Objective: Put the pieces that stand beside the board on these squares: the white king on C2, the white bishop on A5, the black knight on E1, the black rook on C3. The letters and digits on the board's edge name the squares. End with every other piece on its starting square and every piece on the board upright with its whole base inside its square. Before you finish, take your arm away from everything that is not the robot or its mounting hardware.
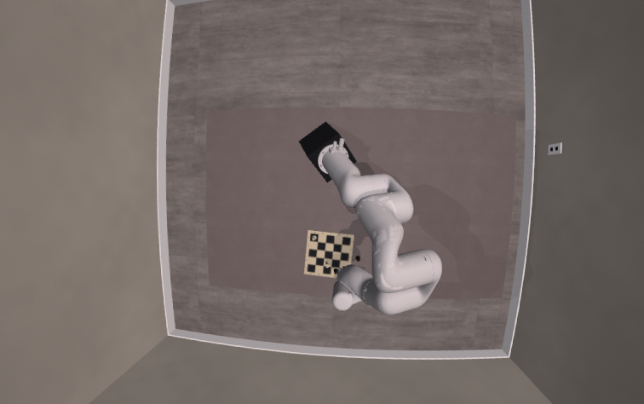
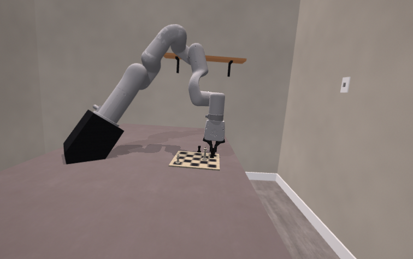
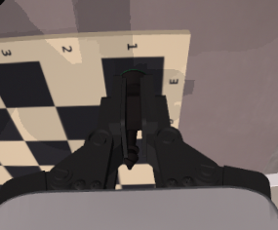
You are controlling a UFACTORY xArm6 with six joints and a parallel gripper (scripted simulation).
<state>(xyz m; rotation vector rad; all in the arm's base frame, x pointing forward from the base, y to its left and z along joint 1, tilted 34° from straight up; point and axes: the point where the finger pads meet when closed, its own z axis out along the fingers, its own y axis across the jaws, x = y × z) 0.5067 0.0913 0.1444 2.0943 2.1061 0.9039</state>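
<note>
The black piece is 20 mm below my hand. From my hand the other things lie so: white king: 30 mm behind, 80 mm to the right; chessboard: 70 mm behind, 80 mm to the right, 30 mm below; white bishop: 140 mm behind, 170 mm to the right, 10 mm below.
</note>
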